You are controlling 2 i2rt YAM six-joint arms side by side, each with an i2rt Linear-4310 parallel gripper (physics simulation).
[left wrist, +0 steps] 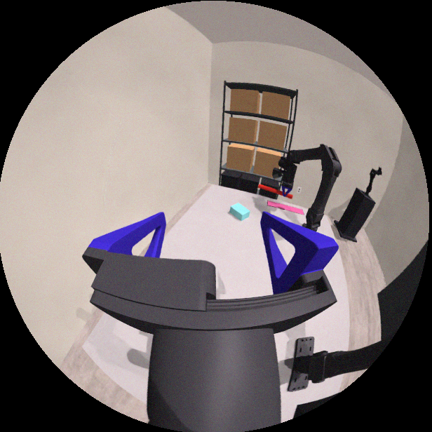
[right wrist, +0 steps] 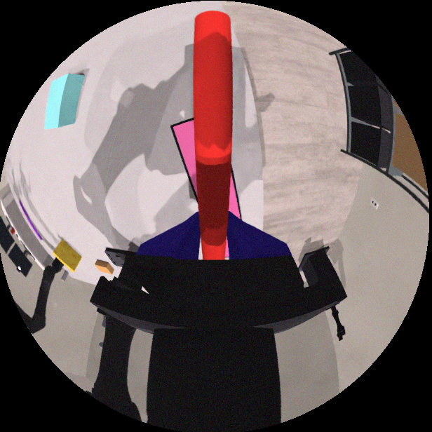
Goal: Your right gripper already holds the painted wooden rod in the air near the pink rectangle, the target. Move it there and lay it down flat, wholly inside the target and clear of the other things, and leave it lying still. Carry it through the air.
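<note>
The red painted rod (left wrist: 270,189) (right wrist: 212,100) is in the air, held near one end. My right gripper (left wrist: 284,195) (right wrist: 213,216) is shut on it. The pink target rectangle (left wrist: 285,207) (right wrist: 184,140) lies on the table (left wrist: 220,245) (right wrist: 150,30) below the rod. In the right wrist view the rod covers much of the target and its line is turned slightly from the target's long side. The rod's far end reaches past the target's far edge in that view. My left gripper (left wrist: 212,216) is open and empty, well away from the target.
A cyan block (left wrist: 239,211) (right wrist: 65,100) lies on the table, apart from the target. A yellow block (right wrist: 67,255), an orange block (right wrist: 104,266) and a purple strip (right wrist: 30,220) show at the lower left of the right wrist view. A shelf unit (left wrist: 223,125) with boxes stands beyond the table.
</note>
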